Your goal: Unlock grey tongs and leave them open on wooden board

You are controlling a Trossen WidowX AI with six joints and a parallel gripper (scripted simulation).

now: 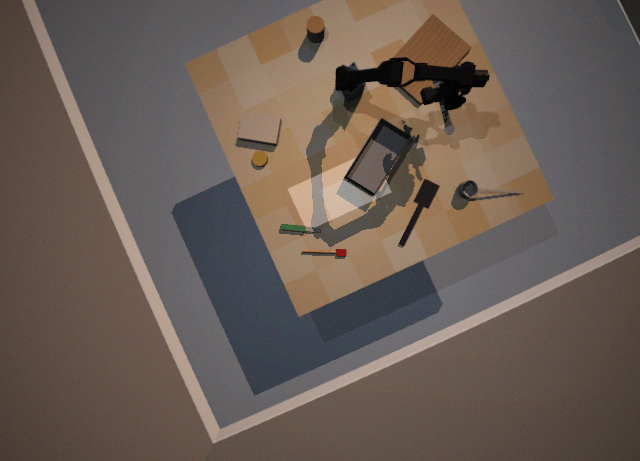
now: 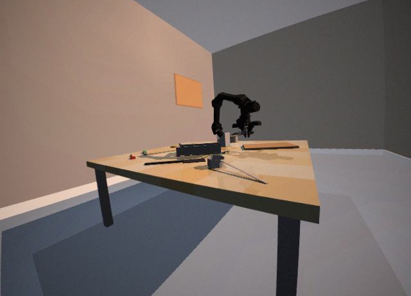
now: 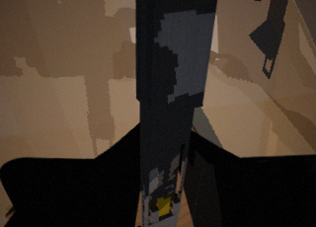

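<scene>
Right now the wooden board is 21 cm behind my gripper tip, 11 cm to the left of it and 8 cm below it. The rest, counted from my gripper tip: roasting tin (33 cm to the right, 7 cm ahead, 6 cm below); yellow slider (4 cm above, 3 cm behind, 1 cm to the left); black spatula (37 cm ahead, 28 cm to the right, 9 cm below).
</scene>
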